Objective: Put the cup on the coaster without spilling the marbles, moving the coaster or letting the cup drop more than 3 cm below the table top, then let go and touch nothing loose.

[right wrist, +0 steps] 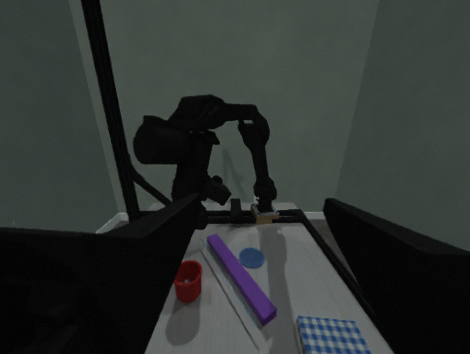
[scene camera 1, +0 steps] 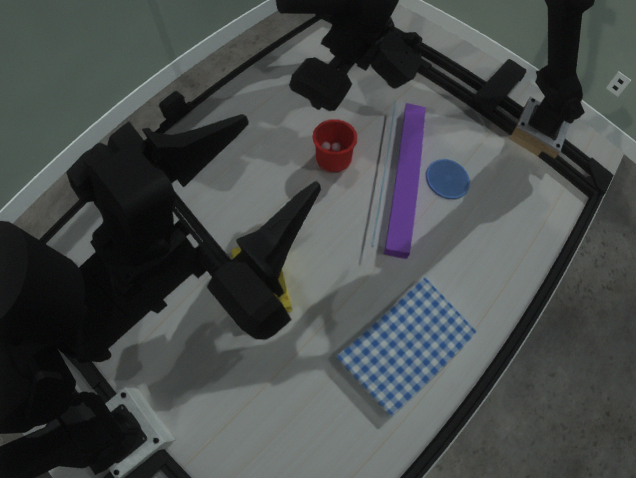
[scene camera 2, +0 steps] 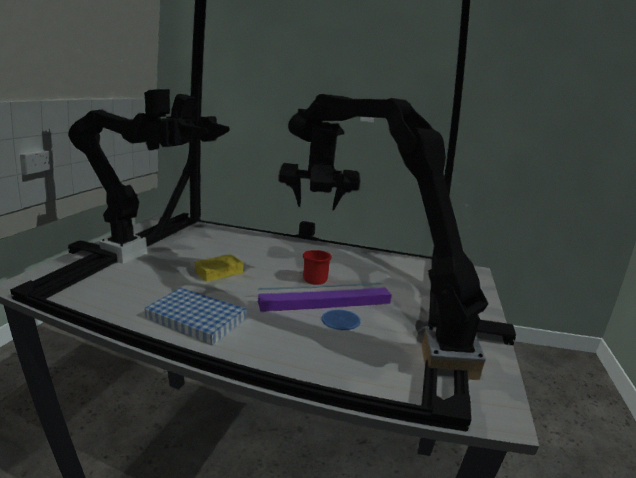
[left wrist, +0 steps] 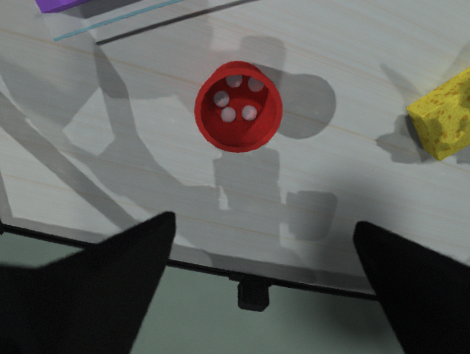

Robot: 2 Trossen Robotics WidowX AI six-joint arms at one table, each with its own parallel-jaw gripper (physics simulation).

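Frame: origin at the left arm's base, x back, y right, z up, level; metres.
Seen in the pictures: left gripper, fingertip midpoint: [scene camera 2: 316,207] [left wrist: 265,226]; right gripper, fingertip midpoint: [right wrist: 261,201] [scene camera 1: 280,149] [scene camera 2: 218,130]; left arm's base, link origin: [right wrist: 264,208] [scene camera 1: 545,122] [scene camera 2: 454,341]; right arm's base, link origin: [scene camera 1: 120,433] [scene camera 2: 122,239].
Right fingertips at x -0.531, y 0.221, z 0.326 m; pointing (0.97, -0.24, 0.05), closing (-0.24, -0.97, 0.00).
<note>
Offsets run from my right fingertips to a thing's middle. "*": to the spot under its first point.
The red cup @[dx +0.230, dy +0.090, dz -0.339 m] [scene camera 1: 334,159] [scene camera 2: 315,269] [left wrist: 239,142] [right wrist: 188,291] stands upright on the table, with several pale marbles @[dx +0.246, dy +0.095, dz -0.358 m] [scene camera 1: 335,146] @[dx +0.237, dy +0.111, dz -0.358 m] [left wrist: 228,114] inside. The blue round coaster @[dx +0.313, dy -0.101, dz -0.371 m] [scene camera 1: 447,178] [scene camera 2: 340,319] [right wrist: 251,258] lies flat across the purple bar from the cup. My left gripper [scene camera 2: 316,207] [left wrist: 265,226] is open and empty, pointing down high above the table near the cup; its fingertips are hidden in scene camera 1. My right gripper [scene camera 1: 281,152] is open and empty, held level high above the table at the left in scene camera 2.
A long purple bar @[dx +0.268, dy -0.025, dz -0.360 m] [scene camera 1: 406,179] [scene camera 2: 324,299] [right wrist: 242,280] lies between cup and coaster. A thin clear panel with a teal edge @[* dx +0.237, dy -0.006, dz -0.346 m] [scene camera 1: 384,174] runs along its cup side. A yellow sponge @[dx -0.022, dy +0.058, dz -0.358 m] [scene camera 2: 219,267] [left wrist: 445,115] and a blue-checked block @[dx +0.014, dy -0.181, dz -0.360 m] [scene camera 1: 407,345] [scene camera 2: 195,313] [right wrist: 332,335] are also on the table.
</note>
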